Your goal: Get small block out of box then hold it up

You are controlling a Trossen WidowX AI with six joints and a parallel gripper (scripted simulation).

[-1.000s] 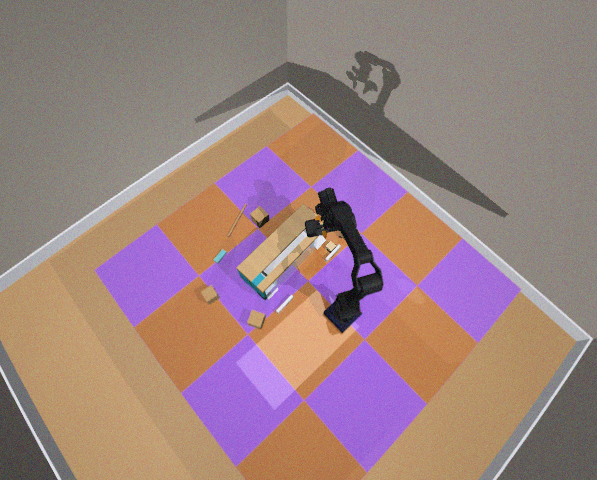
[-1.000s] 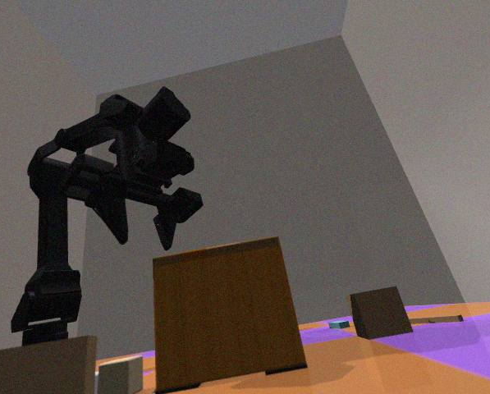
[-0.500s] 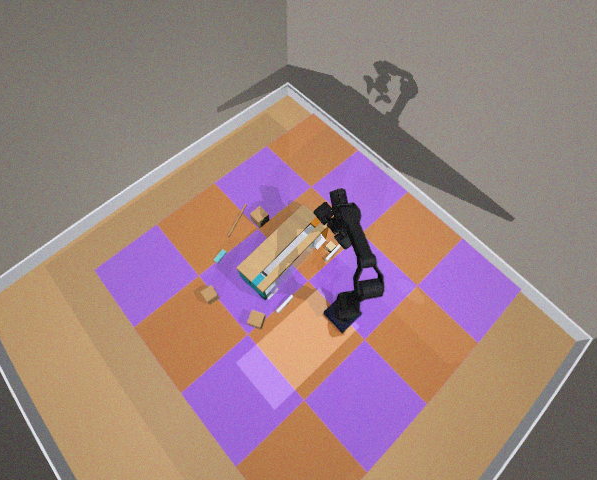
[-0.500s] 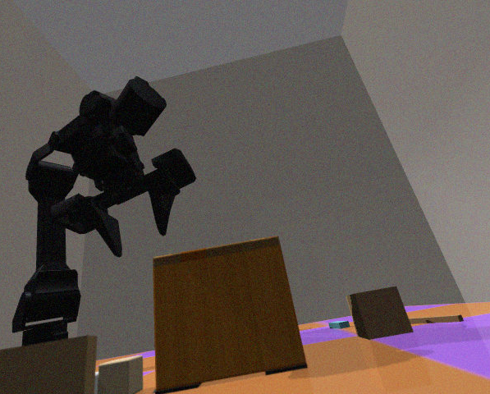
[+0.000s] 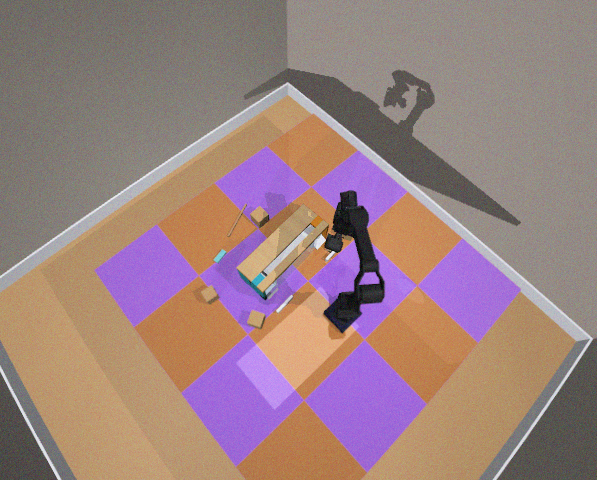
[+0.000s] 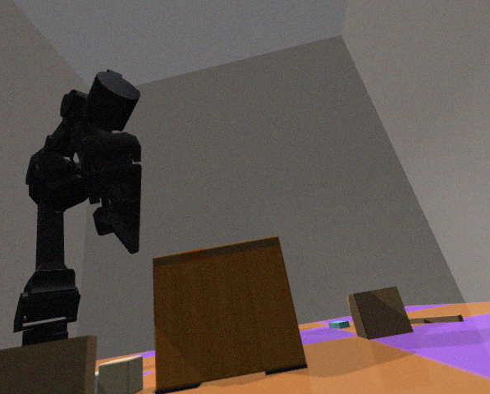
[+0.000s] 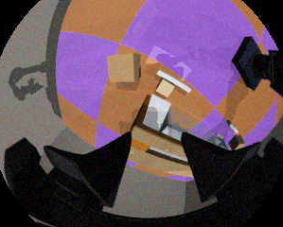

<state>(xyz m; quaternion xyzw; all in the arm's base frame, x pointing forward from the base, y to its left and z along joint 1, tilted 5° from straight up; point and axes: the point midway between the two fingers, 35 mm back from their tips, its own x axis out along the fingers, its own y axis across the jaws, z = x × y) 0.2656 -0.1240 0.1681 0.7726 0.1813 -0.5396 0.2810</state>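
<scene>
Right now the pale block is 2 cm behind my gripper tip and 14 cm below it. From my gripper tip the other things lie so: thin wooden stick 33 cm ahead, 26 cm to the left, 16 cm below; then teal piece 22 cm ahead, 41 cm to the left, 15 cm below; then clear-fronted wooden box 3 cm ahead, 18 cm to the left, 10 cm below.
</scene>
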